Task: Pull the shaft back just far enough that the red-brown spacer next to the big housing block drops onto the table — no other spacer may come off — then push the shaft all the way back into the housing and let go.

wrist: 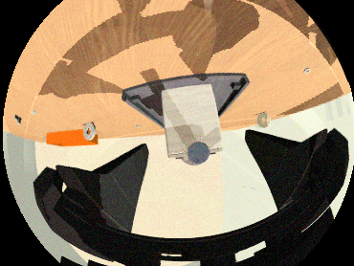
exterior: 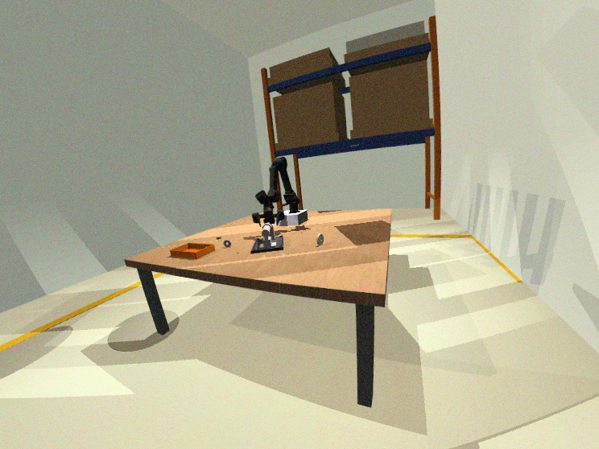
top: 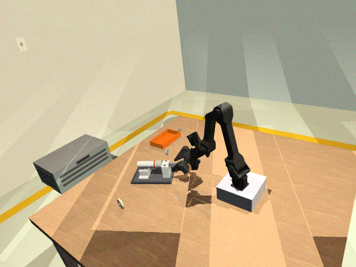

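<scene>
The shaft lies 5 cm ahead of my gripper tip, 3 cm to the left of it and 1 cm above it. Round my gripper tip: red-brown spacer (8 cm ahead, 6 cm to the left, 1 cm above); pale ring (3 cm ahead, 34 cm to the left, 5 cm below); orange tray (34 cm ahead, 24 cm to the right, 6 cm below).
</scene>
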